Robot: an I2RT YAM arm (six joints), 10 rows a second.
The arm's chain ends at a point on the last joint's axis. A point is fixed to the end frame.
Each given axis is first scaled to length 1.
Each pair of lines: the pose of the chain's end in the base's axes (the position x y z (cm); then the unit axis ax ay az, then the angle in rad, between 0 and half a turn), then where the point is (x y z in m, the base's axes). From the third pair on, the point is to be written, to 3 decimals.
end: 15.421, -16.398, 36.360, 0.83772, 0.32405, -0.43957, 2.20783
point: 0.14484 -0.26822 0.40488
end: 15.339, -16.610, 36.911, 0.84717, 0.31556, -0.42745, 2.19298
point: 0.14261 -0.27015 0.41052
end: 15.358, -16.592, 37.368, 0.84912, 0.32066, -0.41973, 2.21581
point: 0.143 -0.271 0.412
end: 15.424, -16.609, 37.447, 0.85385, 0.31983, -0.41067, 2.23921
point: 0.143 -0.272 0.410
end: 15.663, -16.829, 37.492, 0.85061, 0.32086, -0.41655, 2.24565
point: 0.145 -0.274 0.410
